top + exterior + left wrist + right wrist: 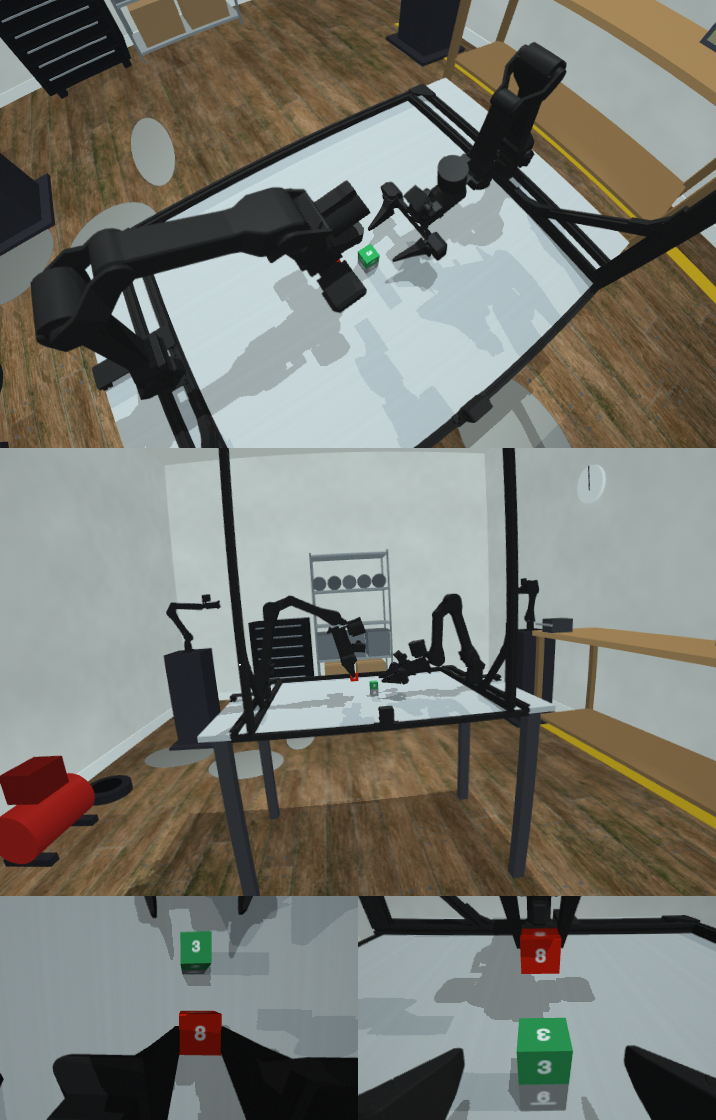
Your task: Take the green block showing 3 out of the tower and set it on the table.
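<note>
The green block showing 3 is 6 cm to the left of my right hand and 3 cm below it. The rest, counted from my right hand: red block showing 8: 14 cm to the left, 1 cm above.
My left hand is 10 mm to the left of the red block showing 8 and 40 mm above it. Also, from my left hand: green block showing 3 (90 mm to the right, 80 mm below).
</note>
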